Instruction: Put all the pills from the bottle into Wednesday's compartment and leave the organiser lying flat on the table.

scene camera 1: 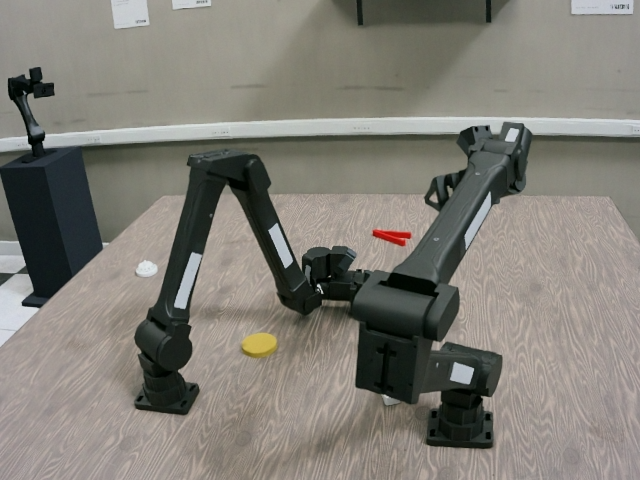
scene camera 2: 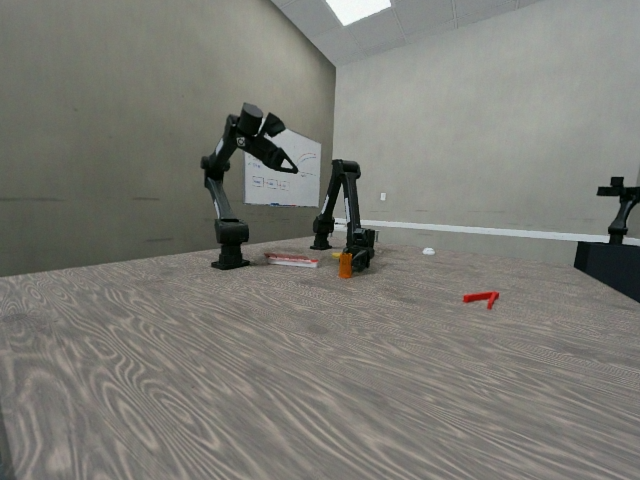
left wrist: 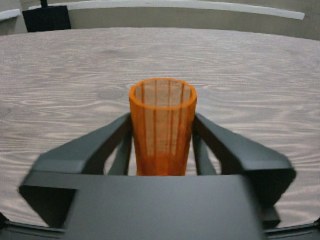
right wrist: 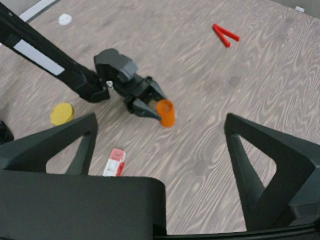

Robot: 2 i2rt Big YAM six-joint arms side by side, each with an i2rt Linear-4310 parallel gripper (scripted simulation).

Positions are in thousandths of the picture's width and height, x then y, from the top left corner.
Scene:
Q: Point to a yellow disc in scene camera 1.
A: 404, 720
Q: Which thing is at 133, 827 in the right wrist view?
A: My right gripper.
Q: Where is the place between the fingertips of my right gripper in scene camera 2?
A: At 465, 357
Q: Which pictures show my right gripper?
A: Scene camera 1, scene camera 2 and the right wrist view only.

